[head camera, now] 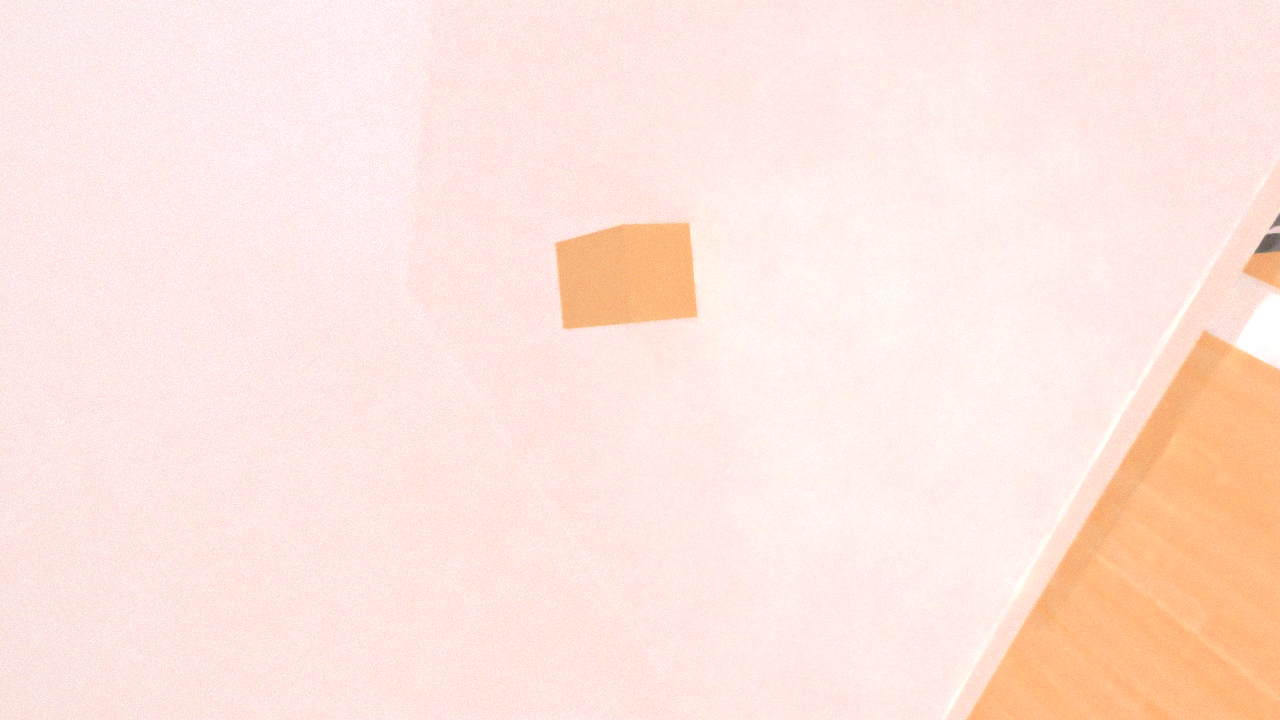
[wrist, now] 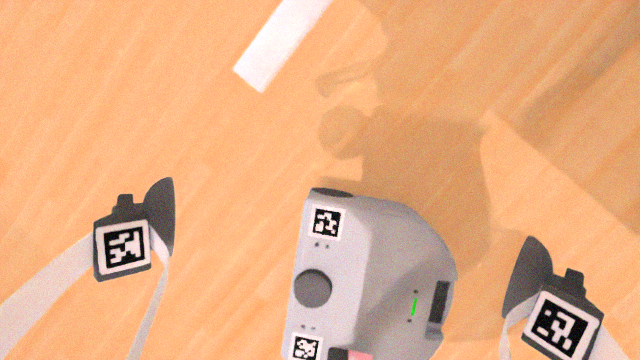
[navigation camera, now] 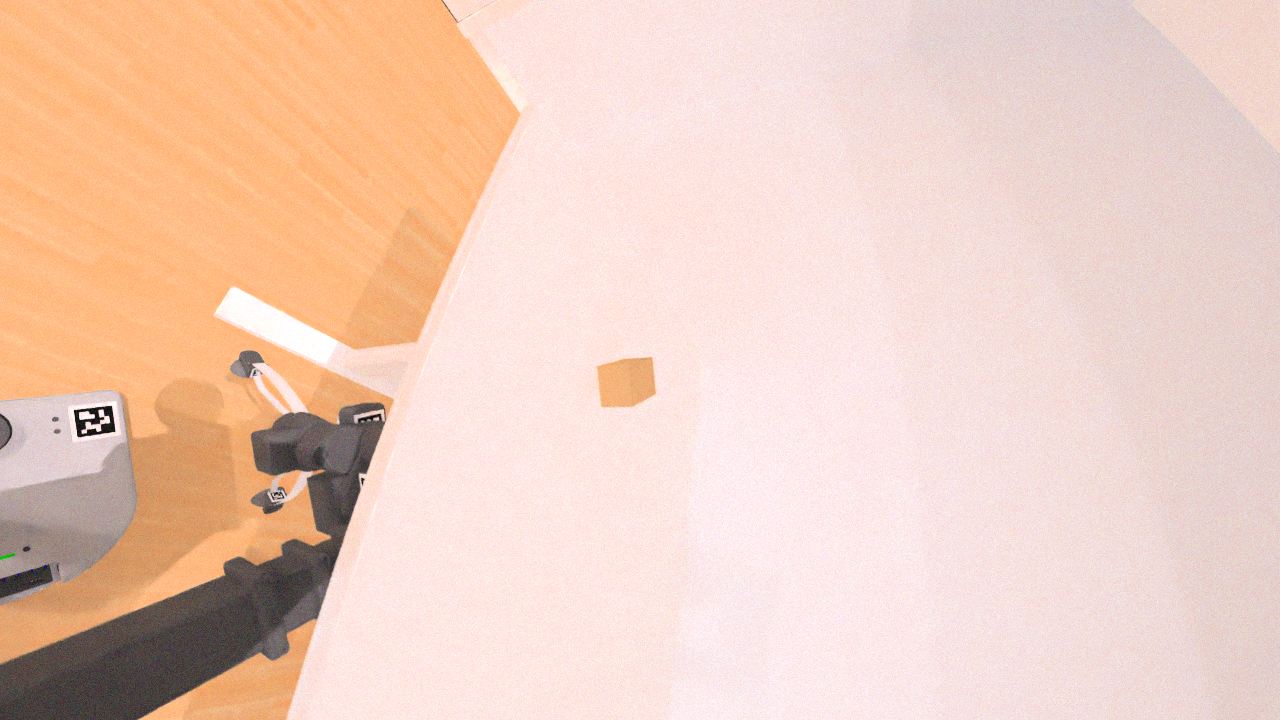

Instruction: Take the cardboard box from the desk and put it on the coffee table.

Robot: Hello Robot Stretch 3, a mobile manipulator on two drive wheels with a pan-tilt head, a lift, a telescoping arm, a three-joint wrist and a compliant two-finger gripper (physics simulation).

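Where they show: gripper, fingertip midpoint: [wrist: 338,234]; robot's base, origin of the base link: [wrist: 322,257].
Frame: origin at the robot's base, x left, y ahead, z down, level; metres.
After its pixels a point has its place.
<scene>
The cardboard box [head camera: 626,277] {y -0.002, x -0.522, z -1.000 m} [navigation camera: 626,383] {y -0.001, x -0.521, z -0.995 m}, small and light brown, sits on the pale desk top [head camera: 850,537] {y 0.144, x -0.394, z -0.950 m} [navigation camera: 805,501] {y -0.329, x -0.939, z -1.209 m}, some way in from the edge. My gripper [navigation camera: 259,431] {y -0.022, x -0.235, z -0.570 m} [wrist: 338,234] {y -0.022, x -0.235, z -0.570 m} is open and empty, with its two fingertips wide apart. In the navigation view it is left of the desk edge, over the wooden floor and well apart from the box. It points back towards my base, and the desk edge hides part of my wrist. The coffee table does not show in these views.
My base [navigation camera: 62,483] {y -0.096, x -0.081, z -0.160 m} [wrist: 400,260] {y -0.148, x -0.085, z -0.160 m} stands on the wooden floor [navigation camera: 223,134] {y 0.650, x -0.398, z 0.000 m} [wrist: 125,125] {y 0.531, x -0.238, z 0.000 m} beside the desk. A white desk foot [navigation camera: 277,324] [wrist: 280,45] lies along the floor near the gripper. My dark arm [navigation camera: 161,644] {y -0.091, x -0.060, z -0.918 m} reaches towards the desk edge.
</scene>
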